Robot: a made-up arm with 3 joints. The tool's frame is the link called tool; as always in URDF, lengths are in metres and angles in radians.
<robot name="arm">
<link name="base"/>
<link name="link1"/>
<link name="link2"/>
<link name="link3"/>
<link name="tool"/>
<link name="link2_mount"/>
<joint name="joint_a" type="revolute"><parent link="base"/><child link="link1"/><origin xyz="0.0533 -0.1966 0.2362" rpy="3.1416 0 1.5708"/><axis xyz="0 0 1"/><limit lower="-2.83" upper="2.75"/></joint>
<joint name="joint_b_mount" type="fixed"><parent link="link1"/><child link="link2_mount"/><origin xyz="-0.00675 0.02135 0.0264"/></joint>
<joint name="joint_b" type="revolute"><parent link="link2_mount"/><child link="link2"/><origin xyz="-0.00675 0.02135 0.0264" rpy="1.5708 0 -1.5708"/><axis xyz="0 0 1"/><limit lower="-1.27" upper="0.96"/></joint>
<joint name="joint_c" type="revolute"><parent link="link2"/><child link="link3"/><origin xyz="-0.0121 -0.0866 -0.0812" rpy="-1.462 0.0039 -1.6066"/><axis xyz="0 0 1"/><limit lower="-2.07" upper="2.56"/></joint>
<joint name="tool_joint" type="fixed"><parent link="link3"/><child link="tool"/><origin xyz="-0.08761 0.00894 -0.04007" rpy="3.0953 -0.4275 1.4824"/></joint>
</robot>
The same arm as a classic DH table. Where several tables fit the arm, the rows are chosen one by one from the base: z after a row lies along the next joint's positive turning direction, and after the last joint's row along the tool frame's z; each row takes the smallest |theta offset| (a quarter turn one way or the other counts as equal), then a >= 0, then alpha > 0; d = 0 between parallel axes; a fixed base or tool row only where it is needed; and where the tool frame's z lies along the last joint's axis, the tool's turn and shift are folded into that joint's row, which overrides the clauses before.
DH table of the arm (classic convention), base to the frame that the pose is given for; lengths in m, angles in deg. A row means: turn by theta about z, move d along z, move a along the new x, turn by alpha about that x. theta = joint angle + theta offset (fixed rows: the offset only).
base (fixed): theta0 -74.83, d 0, a 0.2037, alpha 180
joint_a: theta0 -74.83, d -0.1834, a 0.0427, alpha -90
joint_b: theta0 87.92, d -0.0667, a 0.087, alpha -83.77
joint_c: theta0 -11.21, d -0.0679, a -0.0876, alpha -155.37
tool (fixed): theta0 -95.8, d -0.0207, a 0, alpha 0
Joint limits (deg, base to tool): -162.15..157.56 -72.77..55 -118.6..146.68

